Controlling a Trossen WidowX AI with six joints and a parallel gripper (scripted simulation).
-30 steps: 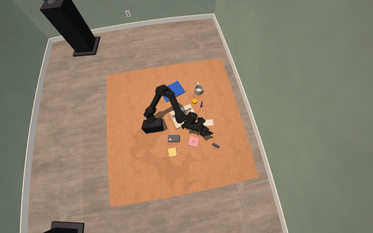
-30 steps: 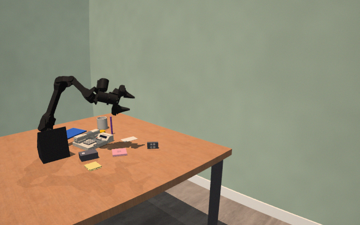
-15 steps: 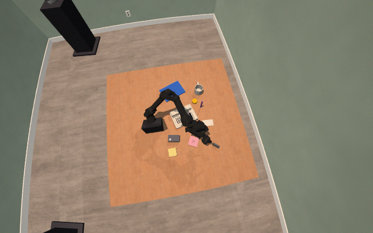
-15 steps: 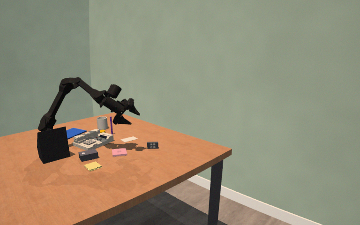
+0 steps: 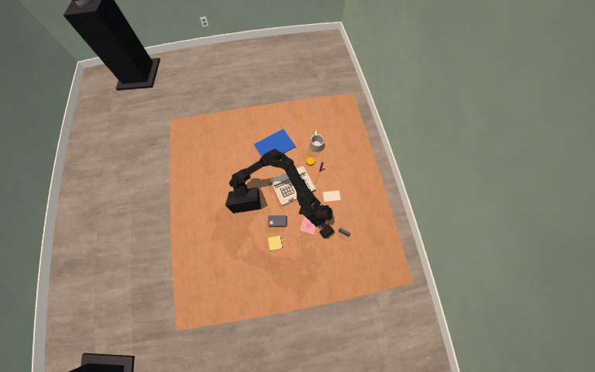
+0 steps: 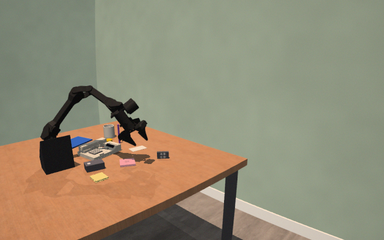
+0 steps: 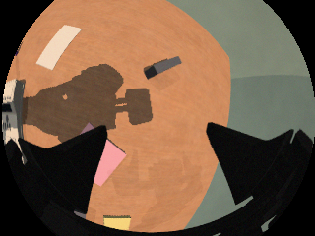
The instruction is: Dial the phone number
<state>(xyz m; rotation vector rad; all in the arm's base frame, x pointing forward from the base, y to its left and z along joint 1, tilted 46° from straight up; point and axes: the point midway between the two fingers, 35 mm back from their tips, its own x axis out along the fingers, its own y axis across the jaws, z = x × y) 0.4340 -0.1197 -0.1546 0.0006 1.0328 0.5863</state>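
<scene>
My gripper is now 140 mm past the cream desk phone, 270 mm to the right of it and 120 mm above it. From my hand the other things lie so: purple pen: 30 mm ahead, 360 mm to the left, 70 mm below; cream card: 80 mm ahead, 200 mm to the left, 140 mm below; grey handset: 170 mm behind, 310 mm to the left, 90 mm below.
</scene>
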